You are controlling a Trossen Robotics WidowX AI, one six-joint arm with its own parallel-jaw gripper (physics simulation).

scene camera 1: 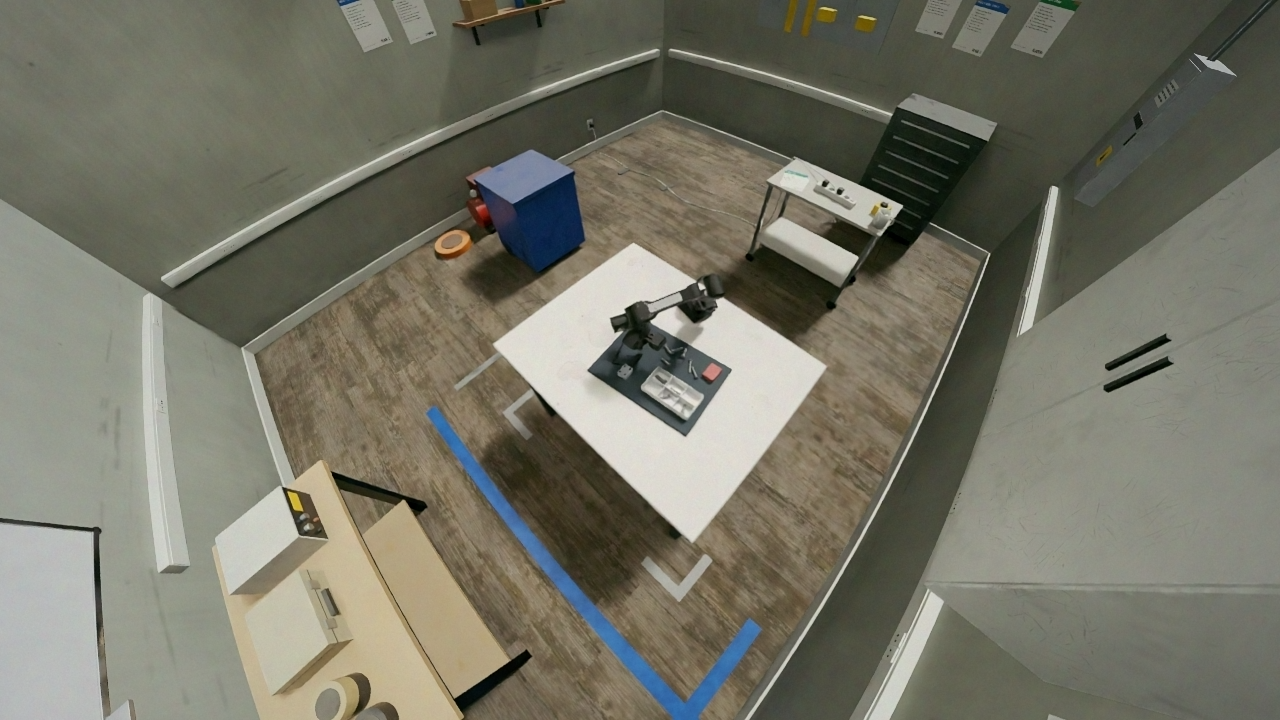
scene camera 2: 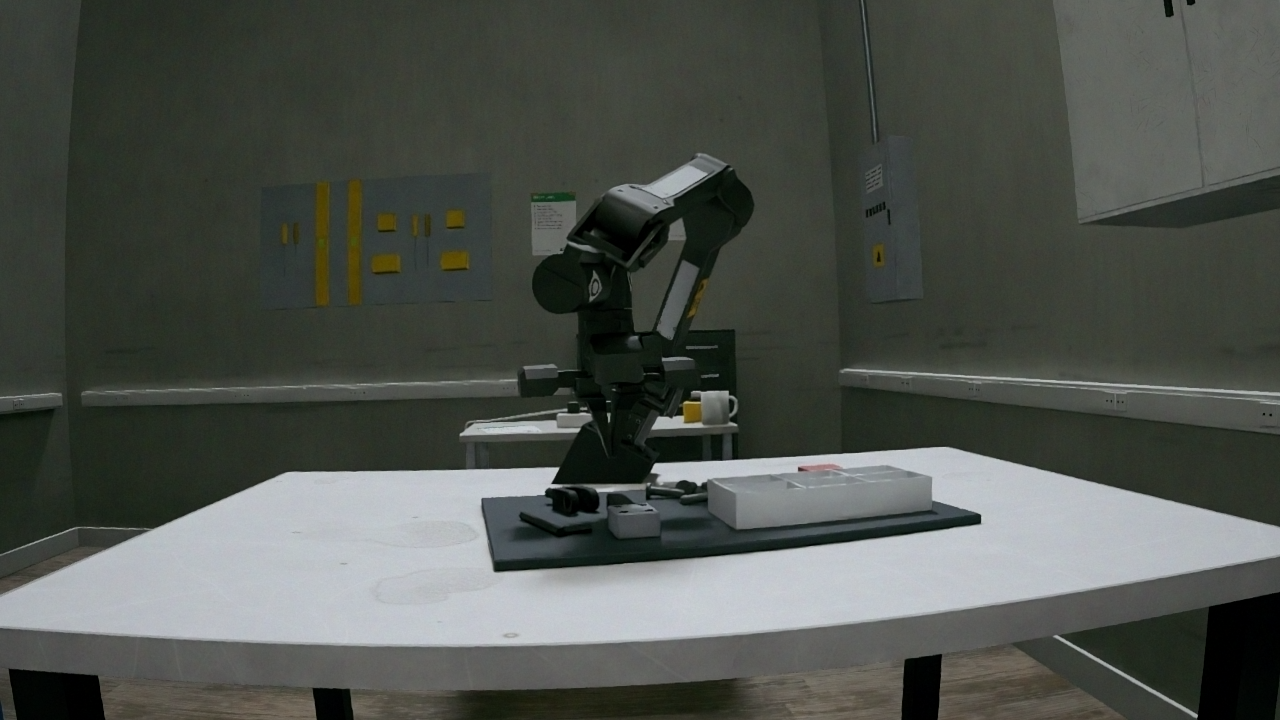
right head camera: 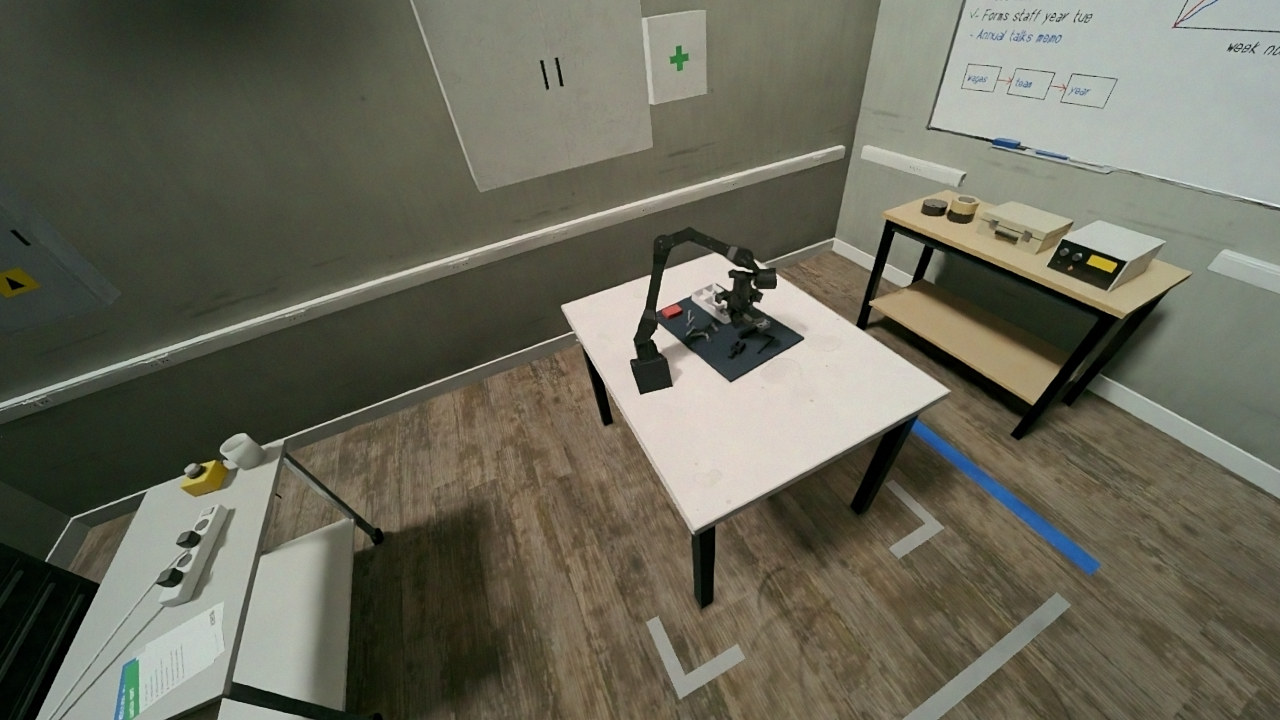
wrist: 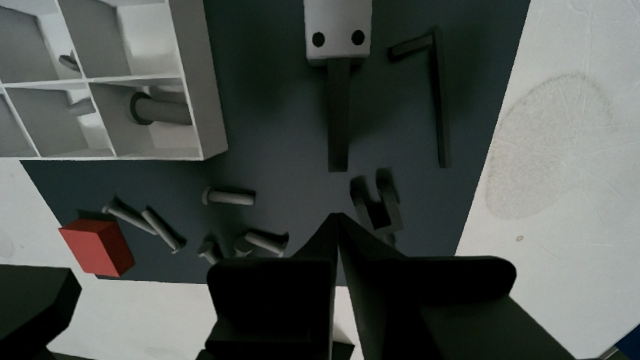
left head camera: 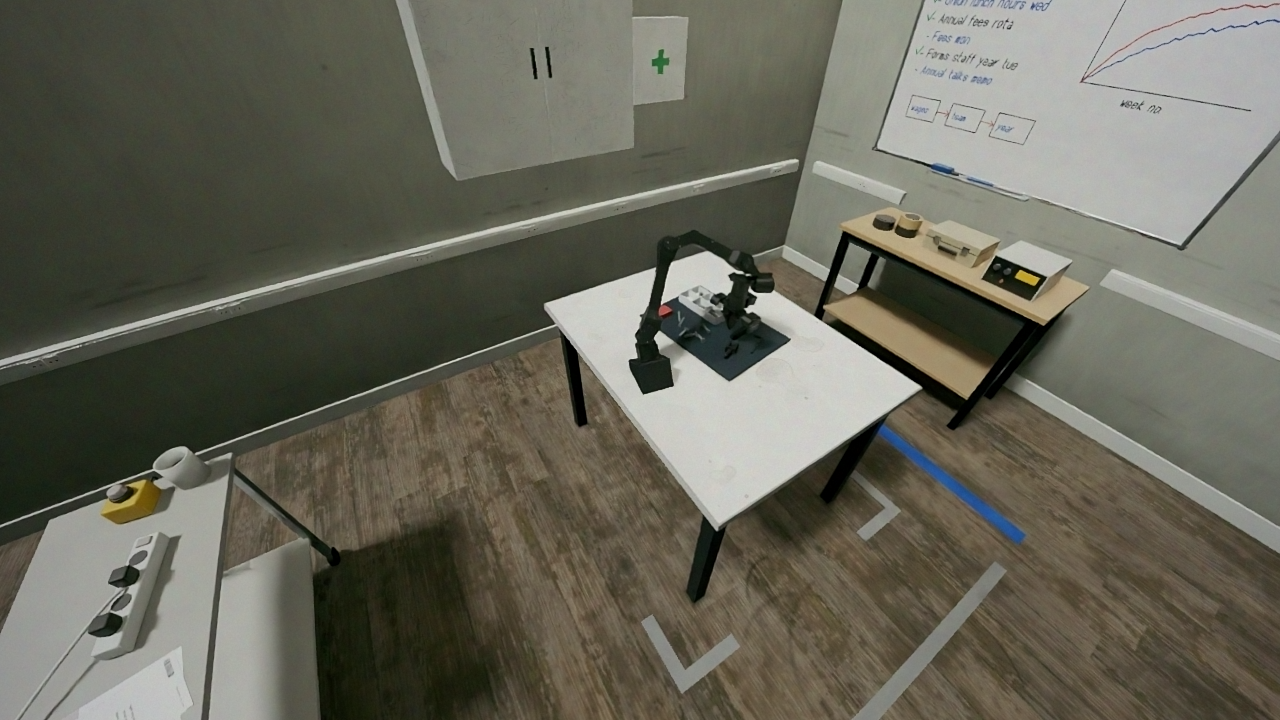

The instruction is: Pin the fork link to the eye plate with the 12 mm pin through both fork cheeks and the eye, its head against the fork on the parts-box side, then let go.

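Places are measured from the arm's base along level axes (x ahead, y left, z up), in millimetres.
Pixels of known places: gripper, fingertip midpoint: [scene camera 1: 643,344] [scene camera 2: 611,457] [right head camera: 735,328] [wrist: 336,219] [left head camera: 729,329]; arm's base, link origin: [scene camera 1: 700,304] [scene camera 2: 623,439] [right head camera: 647,359] [left head camera: 648,359].
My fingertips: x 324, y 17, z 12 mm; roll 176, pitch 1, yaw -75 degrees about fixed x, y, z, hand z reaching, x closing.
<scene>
For each thing: its top centre in the pictures, then the offset to it from my fingertips. Level surfaces: height alone.
- pale block, top centre: [wrist: 338,8] [scene camera 2: 633,508] [right head camera: 761,322] [scene camera 1: 625,370] dz -34, dx +117, dy +30 mm
- dark mat, surface height: dz -59 mm
- dark fork link, top centre: [wrist: 385,233] [scene camera 2: 566,486] [right head camera: 735,346] [left head camera: 730,347] dz -34, dx -25, dy -54 mm
- short headed pin, top centre: [wrist: 224,203] [scene camera 2: 700,487] dz -41, dx -37, dy +92 mm
- thick pin, top centre: [wrist: 153,112] dz -31, dx +31, dy +142 mm
- parts box, top centre: [scene camera 2: 819,477] [wrist: 41,82] [scene camera 1: 672,390] [right head camera: 718,299] [left head camera: 706,300] dz -24, dx +35, dy +215 mm
- dark L-shaped key, top centre: [wrist: 426,111] [scene camera 2: 553,518] dz -50, dx +79, dy -52 mm
- red block, top centre: [scene camera 2: 823,468] [wrist: 89,254] [right head camera: 672,309] [left head camera: 662,310] [scene camera 1: 712,371] dz -39, dx -146, dy +245 mm
- white table, surface height: dz -68 mm
The eye plate, a pale block [wrist: 338,30] [scene camera 2: 633,521] with a dark bar [wrist: 338,125], sits on the dark mat [wrist: 290,150]. The dark fork link [wrist: 392,212] [scene camera 2: 572,499] lies near the bar's free end, apart from it, prongs toward the block; no pin shows through it. My gripper [wrist: 336,219] [scene camera 2: 616,454] is shut and empty above the mat, its tips beside the fork link in the wrist view. A short headed pin [wrist: 230,197] and several other pins lie loose on the mat. A thick pin [wrist: 165,111] lies in the parts box [wrist: 212,120] [scene camera 2: 769,508]. I cannot tell which is 12 mm.
A dark L-shaped key [wrist: 440,100] [scene camera 2: 554,522] lies beside the eye plate, on the side away from the parts box. A red block [wrist: 95,247] [scene camera 1: 711,371] [right head camera: 671,311] lies at the mat's edge near the loose pins. The mat rests on the white table [left head camera: 769,429].
</scene>
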